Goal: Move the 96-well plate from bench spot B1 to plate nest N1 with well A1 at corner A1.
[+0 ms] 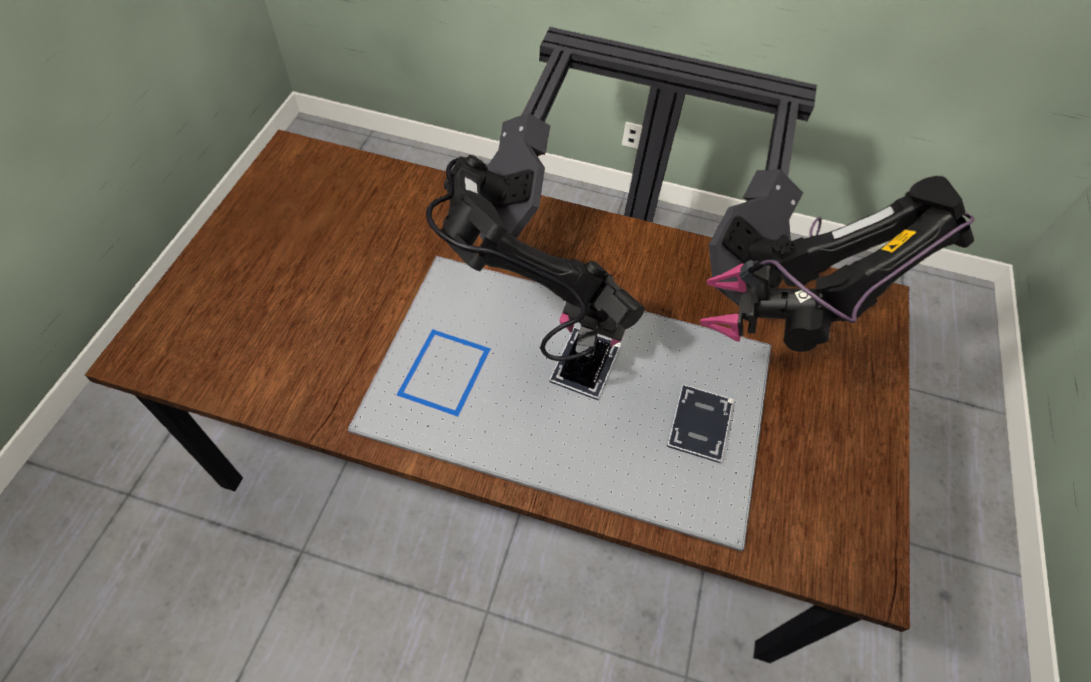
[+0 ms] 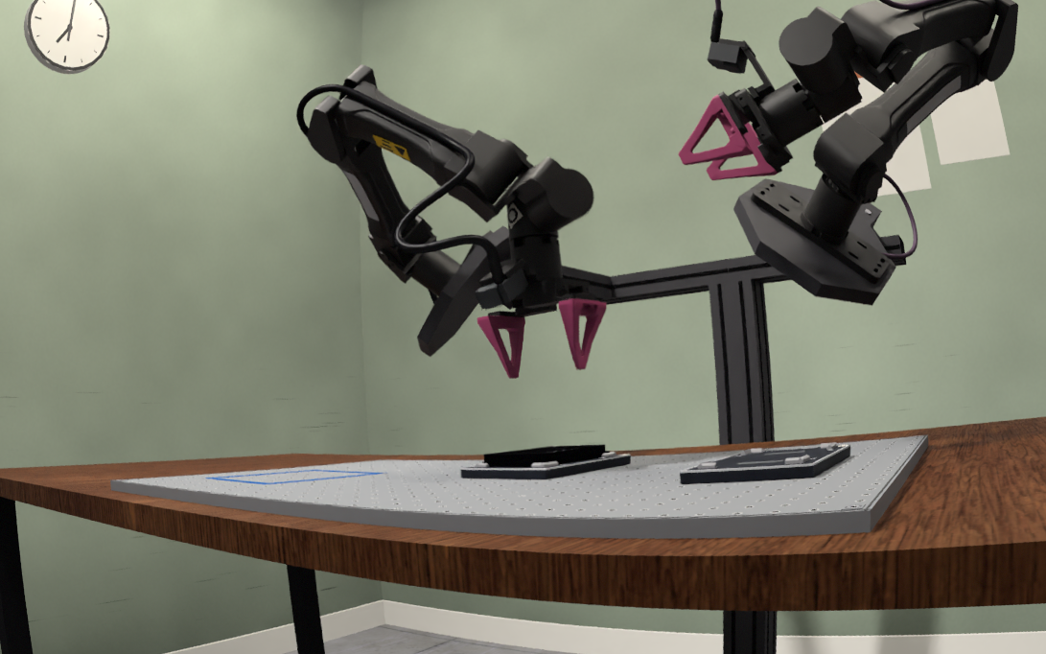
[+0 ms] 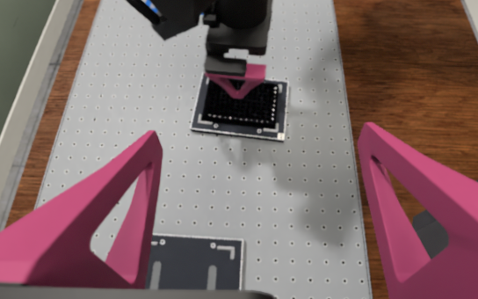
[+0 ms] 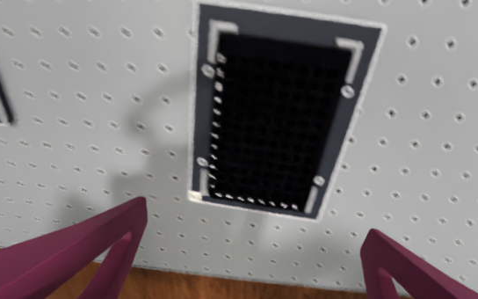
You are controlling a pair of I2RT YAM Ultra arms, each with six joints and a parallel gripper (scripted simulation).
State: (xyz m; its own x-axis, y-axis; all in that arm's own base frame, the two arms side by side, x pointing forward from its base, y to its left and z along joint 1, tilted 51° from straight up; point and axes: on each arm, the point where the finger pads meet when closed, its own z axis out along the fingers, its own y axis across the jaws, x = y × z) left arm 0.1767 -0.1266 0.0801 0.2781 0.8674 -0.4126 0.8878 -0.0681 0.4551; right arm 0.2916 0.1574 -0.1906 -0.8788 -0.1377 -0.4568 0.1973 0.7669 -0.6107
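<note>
My left hand is 30 cm above the black 96-well plate, 21 cm to the left of it and 1 cm short of it. From my left hand the other things lie so: dark nest 32 cm below, 9 cm ahead, 7 cm to the left; A1 label 31 cm below, 13 cm to the left, 1 cm ahead.
</note>
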